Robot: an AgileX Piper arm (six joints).
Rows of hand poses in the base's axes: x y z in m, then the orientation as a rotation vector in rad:
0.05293, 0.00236, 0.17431, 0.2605, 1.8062, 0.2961
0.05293, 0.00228, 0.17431, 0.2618, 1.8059, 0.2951
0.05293, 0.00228, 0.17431, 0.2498, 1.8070, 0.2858
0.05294, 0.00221, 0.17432, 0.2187, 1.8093, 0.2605
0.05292, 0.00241, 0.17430, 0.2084, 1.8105, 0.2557
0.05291, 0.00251, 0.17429, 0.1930, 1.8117, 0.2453
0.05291, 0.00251, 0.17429, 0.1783, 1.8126, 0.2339
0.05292, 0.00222, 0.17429, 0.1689, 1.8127, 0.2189
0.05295, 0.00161, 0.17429, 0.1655, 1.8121, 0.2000
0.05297, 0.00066, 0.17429, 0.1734, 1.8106, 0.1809
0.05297, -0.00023, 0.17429, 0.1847, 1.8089, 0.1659
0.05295, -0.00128, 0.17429, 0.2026, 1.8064, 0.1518
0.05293, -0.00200, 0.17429, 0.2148, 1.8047, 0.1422
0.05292, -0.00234, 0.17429, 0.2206, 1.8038, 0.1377
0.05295, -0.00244, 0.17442, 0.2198, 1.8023, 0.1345
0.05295, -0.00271, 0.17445, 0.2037, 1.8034, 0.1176
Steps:
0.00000, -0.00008, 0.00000, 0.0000, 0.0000, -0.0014
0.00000, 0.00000, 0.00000, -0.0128, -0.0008, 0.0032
0.00001, -0.00007, 0.00001, -0.0339, -0.0023, 0.0076
-0.00002, 0.00020, -0.00002, -0.0088, -0.0003, 0.0045
-0.00001, 0.00010, -0.00001, -0.0153, -0.0009, 0.0049
0.00000, 0.00000, 0.00000, -0.0156, -0.0010, 0.0039
0.00001, -0.00029, 0.00000, -0.0153, -0.0010, -0.0017
0.00003, -0.00061, 0.00000, -0.0147, -0.0008, -0.0079
0.00002, -0.00095, 0.00000, -0.0088, -0.0003, -0.0157
0.00000, -0.00089, 0.00000, -0.0042, -0.0001, -0.0158
-0.00002, -0.00105, 0.00000, 0.0000, -0.0001, -0.0199
-0.00002, -0.00072, 0.00000, 0.0000, 0.0000, -0.0136
-0.00001, -0.00034, 0.00000, 0.0000, -0.0001, -0.0064
0.00003, -0.00010, 0.00013, -0.0026, -0.0014, -0.0013
0.00000, -0.00027, 0.00003, -0.0202, 0.0003, 0.0019

